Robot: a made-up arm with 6 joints.
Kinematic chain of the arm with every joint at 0, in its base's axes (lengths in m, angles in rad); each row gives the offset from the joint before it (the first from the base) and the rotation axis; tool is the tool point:
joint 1: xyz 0 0 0.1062 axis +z
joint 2: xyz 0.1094 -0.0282 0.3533 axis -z
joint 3: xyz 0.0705 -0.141 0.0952 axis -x
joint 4: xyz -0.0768 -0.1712 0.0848 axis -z
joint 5: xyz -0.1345 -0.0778 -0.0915 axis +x
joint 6: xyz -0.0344 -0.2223 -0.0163 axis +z
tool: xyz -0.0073 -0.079 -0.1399
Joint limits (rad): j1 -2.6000..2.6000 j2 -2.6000..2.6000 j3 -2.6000..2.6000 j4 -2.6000..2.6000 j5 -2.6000..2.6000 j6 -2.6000..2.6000
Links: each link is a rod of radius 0.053 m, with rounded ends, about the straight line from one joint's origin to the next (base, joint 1, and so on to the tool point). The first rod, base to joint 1, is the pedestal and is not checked.
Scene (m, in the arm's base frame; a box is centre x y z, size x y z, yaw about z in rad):
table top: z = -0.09
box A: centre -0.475 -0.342 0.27 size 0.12 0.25 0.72 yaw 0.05
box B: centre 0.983 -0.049 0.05 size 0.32 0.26 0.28 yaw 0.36
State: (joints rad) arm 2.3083 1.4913 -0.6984 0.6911 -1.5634 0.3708
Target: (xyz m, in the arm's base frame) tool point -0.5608 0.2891 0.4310
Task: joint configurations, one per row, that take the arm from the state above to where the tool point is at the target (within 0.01 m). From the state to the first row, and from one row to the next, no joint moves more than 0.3 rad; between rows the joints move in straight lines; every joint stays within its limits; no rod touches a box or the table.
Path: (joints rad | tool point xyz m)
1: 2.2093 1.7267 -0.4600 0.5184 -1.4227 0.2948 | -0.0272 -0.5198 0.6449
2: 2.1103 1.9620 -0.2216 0.3458 -1.2819 0.2188 | -0.2031 -0.5190 0.6957
3: 2.0114 2.1974 0.0169 0.1731 -1.1412 0.1428 | -0.3602 -0.4567 0.7652
4: 1.9124 2.4328 0.2553 0.0005 -1.0004 0.0668 | -0.4750 -0.3420 0.8494
5: 1.7644 2.4746 0.0190 0.1548 -0.9940 0.0855 | -0.5936 -0.2306 0.7254
6: 1.6164 2.5164 -0.2173 0.3091 -0.9877 0.1042 | -0.6529 -0.0683 0.6073
7: 1.4684 2.5582 -0.4536 0.4634 -0.9813 0.1230 | -0.6409 0.1153 0.5064
8: 1.3204 2.6000 -0.6899 0.6178 -0.9749 0.1417 | -0.5608 0.2891 0.4310

